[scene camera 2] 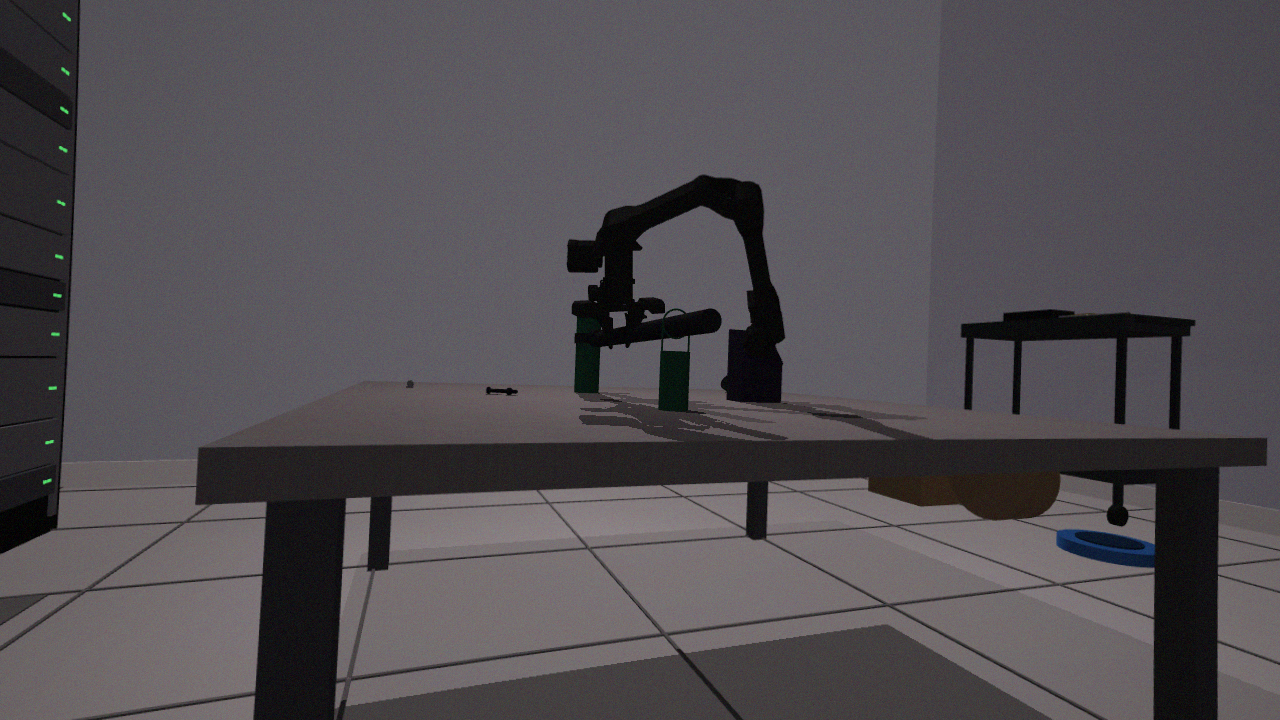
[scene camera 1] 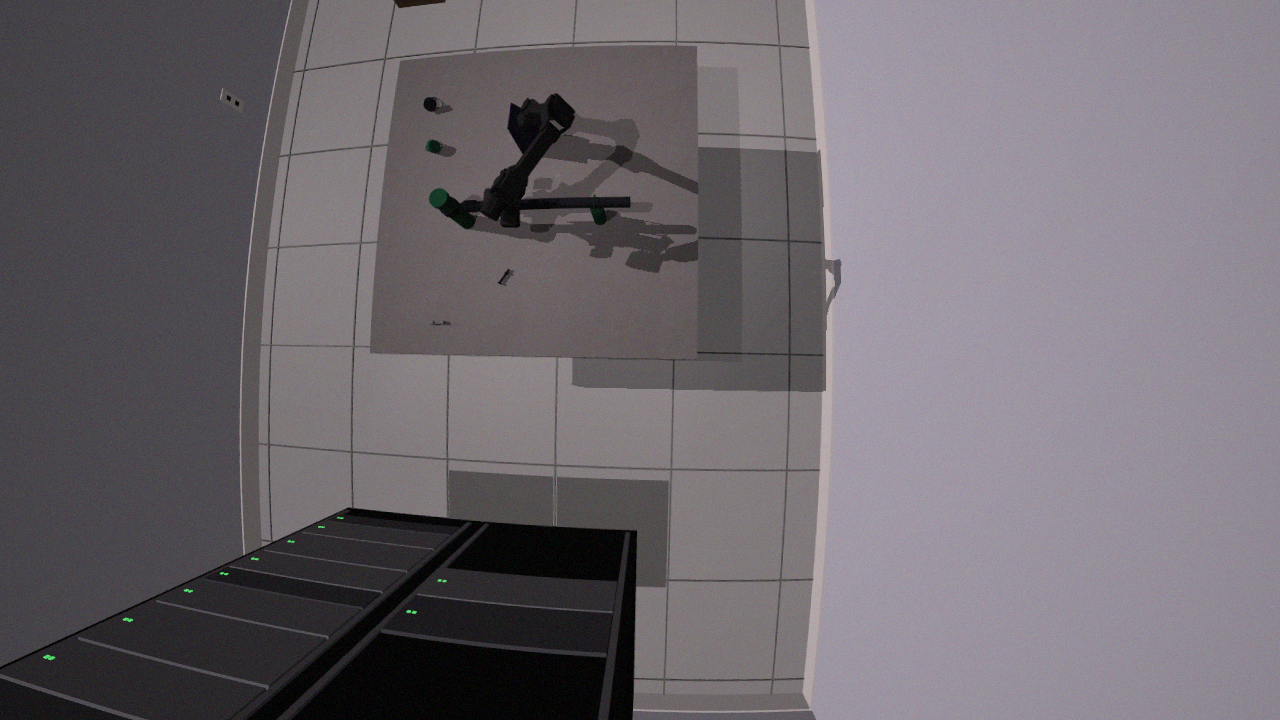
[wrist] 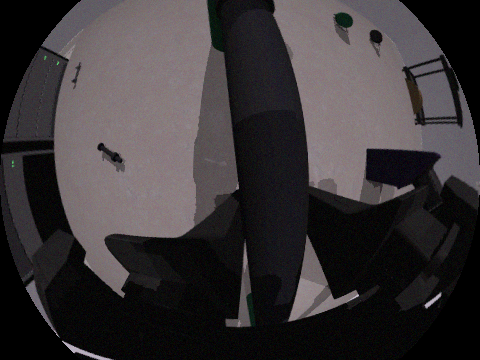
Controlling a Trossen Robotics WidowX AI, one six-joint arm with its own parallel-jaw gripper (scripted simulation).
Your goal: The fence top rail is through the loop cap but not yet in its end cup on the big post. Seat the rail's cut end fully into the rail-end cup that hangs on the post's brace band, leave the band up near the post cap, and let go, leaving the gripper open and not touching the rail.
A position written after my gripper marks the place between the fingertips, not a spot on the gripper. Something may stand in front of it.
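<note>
My gripper is in sight, at [scene camera 2: 619, 348] and again at [wrist: 267, 191]. There is also a dark top rail [scene camera 2: 705, 321], [scene camera 1: 569, 202], [wrist: 270, 141], so the rail is visible to me in the wrist view and in both scene camera 1 and scene camera 2.
</note>
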